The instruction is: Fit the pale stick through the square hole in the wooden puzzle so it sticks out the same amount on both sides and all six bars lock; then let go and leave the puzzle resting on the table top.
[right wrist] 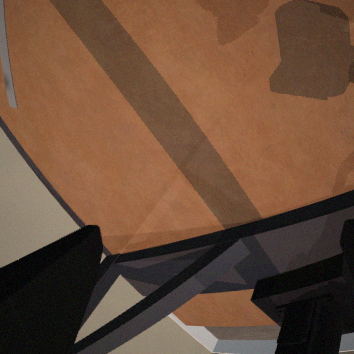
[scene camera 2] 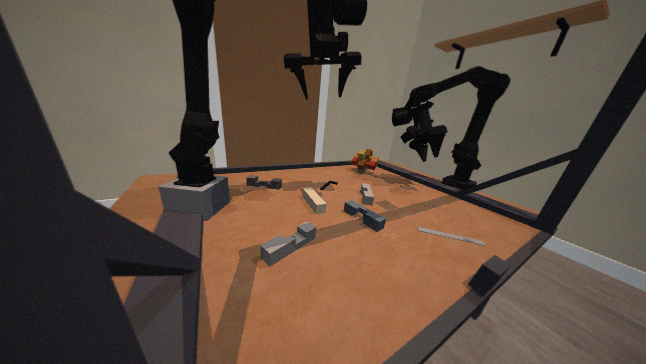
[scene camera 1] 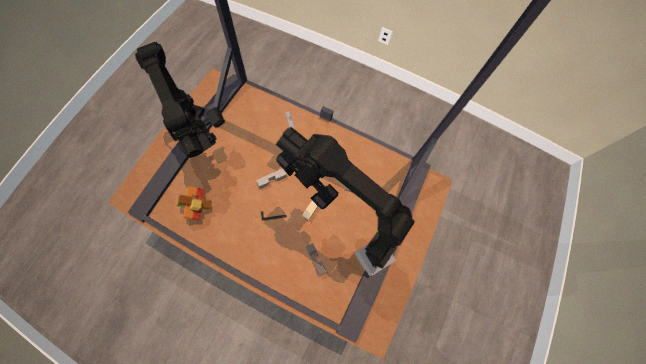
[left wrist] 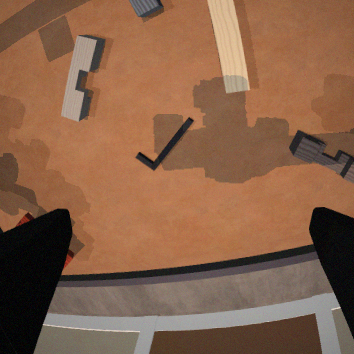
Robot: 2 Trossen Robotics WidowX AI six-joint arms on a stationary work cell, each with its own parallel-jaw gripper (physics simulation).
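Note:
The pale stick (scene camera 1: pixel 309 210) (scene camera 2: pixel 314 200) (left wrist: pixel 230 45) lies flat on the table top, apart from the puzzle; in scene camera 1 the left arm covers one end. The wooden puzzle (scene camera 1: pixel 195 204) (scene camera 2: pixel 365 160), a cross of orange, red, brown and yellow bars, rests on the table; its square hole cannot be made out. In the left wrist view a red part of it shows beside a finger. My left gripper (scene camera 2: pixel 323 97) (left wrist: pixel 194 222) is open and empty, high above the table. My right gripper (scene camera 2: pixel 431 158) (right wrist: pixel 227 237) is open and empty, raised near its base.
A black L-shaped key (scene camera 1: pixel 273 217) (scene camera 2: pixel 328 185) (left wrist: pixel 170 145) lies between stick and puzzle. Notched bars lie around: pale grey (scene camera 1: pixel 271 178) (scene camera 2: pixel 367 194) (left wrist: pixel 77 80), dark grey (scene camera 1: pixel 315 259) (scene camera 2: pixel 264 183) (left wrist: pixel 307 146), blue-grey (scene camera 2: pixel 374 220), large grey (scene camera 2: pixel 275 251). A thin strip (scene camera 2: pixel 450 236) lies near the frame.

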